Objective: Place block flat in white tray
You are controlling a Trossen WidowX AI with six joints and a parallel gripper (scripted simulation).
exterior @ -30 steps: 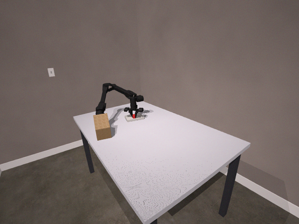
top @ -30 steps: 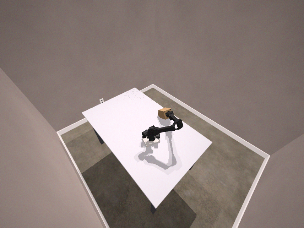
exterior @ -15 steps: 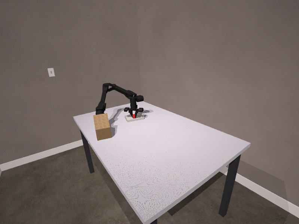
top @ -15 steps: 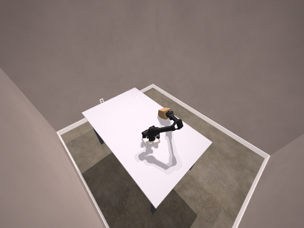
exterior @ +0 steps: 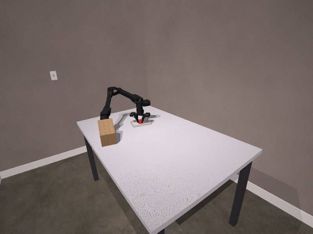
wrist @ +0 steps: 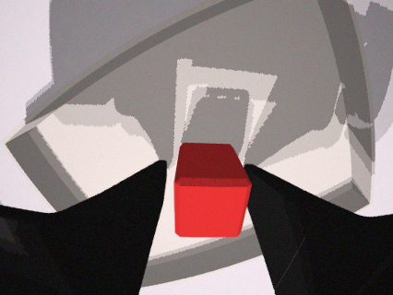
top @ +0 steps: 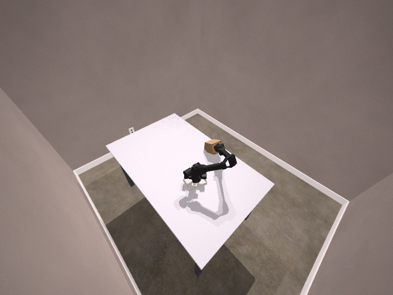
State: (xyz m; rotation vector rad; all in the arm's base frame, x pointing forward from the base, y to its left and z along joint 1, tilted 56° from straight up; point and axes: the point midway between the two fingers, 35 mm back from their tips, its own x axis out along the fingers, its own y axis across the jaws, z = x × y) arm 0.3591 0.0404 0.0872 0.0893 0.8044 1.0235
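The red block is 20 mm below my hand. Round my hand: white tray 30 mm below.
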